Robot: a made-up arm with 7 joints. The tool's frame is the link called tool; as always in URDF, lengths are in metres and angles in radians.
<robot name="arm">
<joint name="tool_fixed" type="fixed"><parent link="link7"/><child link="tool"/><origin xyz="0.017 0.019 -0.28"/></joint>
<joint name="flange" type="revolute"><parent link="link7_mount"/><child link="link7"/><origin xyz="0.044 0.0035 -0.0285"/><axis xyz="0 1 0"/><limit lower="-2.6" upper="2.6"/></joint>
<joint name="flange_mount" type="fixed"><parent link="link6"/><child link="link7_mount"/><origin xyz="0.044 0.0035 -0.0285"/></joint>
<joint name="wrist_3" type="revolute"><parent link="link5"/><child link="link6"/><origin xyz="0.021 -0.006 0.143"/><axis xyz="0 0 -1"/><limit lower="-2.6" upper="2.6"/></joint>
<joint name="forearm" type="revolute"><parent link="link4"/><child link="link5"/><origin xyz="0.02 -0.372 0.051"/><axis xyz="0 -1 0"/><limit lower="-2.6" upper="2.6"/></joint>
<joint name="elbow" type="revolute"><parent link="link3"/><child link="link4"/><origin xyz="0.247 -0.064 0.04"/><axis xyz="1 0 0"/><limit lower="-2.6" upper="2.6"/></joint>
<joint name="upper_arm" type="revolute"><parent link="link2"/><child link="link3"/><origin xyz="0.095 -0.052 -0.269"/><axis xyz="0 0 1"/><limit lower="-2.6" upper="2.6"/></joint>
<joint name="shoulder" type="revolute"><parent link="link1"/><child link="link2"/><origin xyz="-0.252 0.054 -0.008"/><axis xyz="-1 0 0"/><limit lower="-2.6" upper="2.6"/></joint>
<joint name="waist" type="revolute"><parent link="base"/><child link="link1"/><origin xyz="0 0 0.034"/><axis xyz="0 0 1"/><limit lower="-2.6" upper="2.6"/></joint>
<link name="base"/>
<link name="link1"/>
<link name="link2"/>
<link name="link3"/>
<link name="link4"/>
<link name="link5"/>
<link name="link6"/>
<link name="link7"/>
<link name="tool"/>
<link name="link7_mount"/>
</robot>
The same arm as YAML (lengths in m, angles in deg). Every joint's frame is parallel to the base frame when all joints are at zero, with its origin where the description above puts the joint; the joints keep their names.
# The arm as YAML. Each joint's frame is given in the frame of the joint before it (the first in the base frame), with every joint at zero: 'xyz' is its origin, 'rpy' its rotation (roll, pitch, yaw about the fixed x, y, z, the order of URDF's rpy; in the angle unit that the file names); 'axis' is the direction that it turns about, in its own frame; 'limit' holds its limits. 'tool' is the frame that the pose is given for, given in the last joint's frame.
units:
  length: m
  angle: deg
joints:
  - name: waist
    type: revolute
    origin:
      xyz: [0.0, 0.0, 0.034]
      rpy: [0.0, 0.0, 0.0]
    axis: [0.0, 0.0, 1.0]
    limit:
      lower: -148.97
      upper: 148.97
  - name: shoulder
    type: revolute
    origin:
      xyz: [-0.252, 0.054, -0.008]
      rpy: [0.0, 0.0, 0.0]
    axis: [-1.0, 0.0, 0.0]
    limit:
      lower: -148.97
      upper: 148.97
  - name: upper_arm
    type: revolute
    origin:
      xyz: [0.095, -0.052, -0.269]
      rpy: [0.0, 0.0, 0.0]
    axis: [0.0, 0.0, 1.0]
    limit:
      lower: -148.97
      upper: 148.97
  - name: elbow
    type: revolute
    origin:
      xyz: [0.247, -0.064, 0.04]
      rpy: [0.0, 0.0, 0.0]
    axis: [1.0, 0.0, 0.0]
    limit:
      lower: -148.97
      upper: 148.97
  - name: forearm
    type: revolute
    origin:
      xyz: [0.02, -0.372, 0.051]
      rpy: [0.0, 0.0, 0.0]
    axis: [0.0, -1.0, 0.0]
    limit:
      lower: -148.97
      upper: 148.97
  - name: wrist_3
    type: revolute
    origin:
      xyz: [0.021, -0.006, 0.143]
      rpy: [0.0, 0.0, 0.0]
    axis: [0.0, 0.0, -1.0]
    limit:
      lower: -148.97
      upper: 148.97
  - name: flange
    type: revolute
    origin:
      xyz: [0.088, 0.007, -0.057]
      rpy: [0.0, 0.0, 0.0]
    axis: [0.0, 1.0, 0.0]
    limit:
      lower: -148.97
      upper: 148.97
tool:
  origin:
    xyz: [0.017, 0.019, -0.28]
    rpy: [0.0, 0.0, 0.0]

